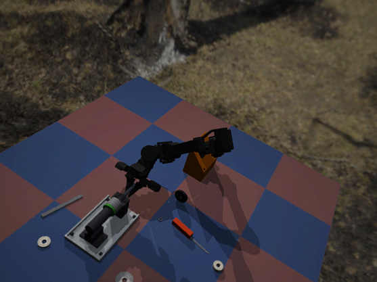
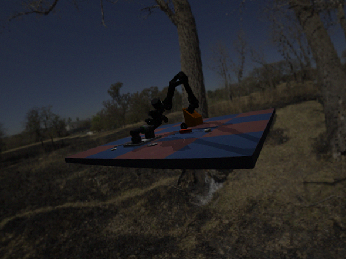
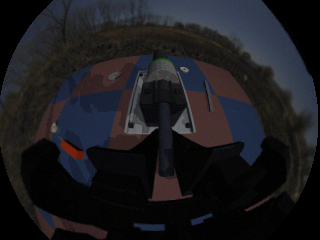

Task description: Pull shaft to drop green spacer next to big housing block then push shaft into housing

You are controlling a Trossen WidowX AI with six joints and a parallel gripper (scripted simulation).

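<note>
The dark shaft is 3 cm ahead of my gripper tip and 2 cm above it. From my gripper tip the other things lie so: grey bar: 17 cm to the right, 15 cm ahead, 5 cm below; then green spacer: 10 cm ahead, 2 cm above; then black wheel: 16 cm to the left, 16 cm behind, 3 cm below.
</note>
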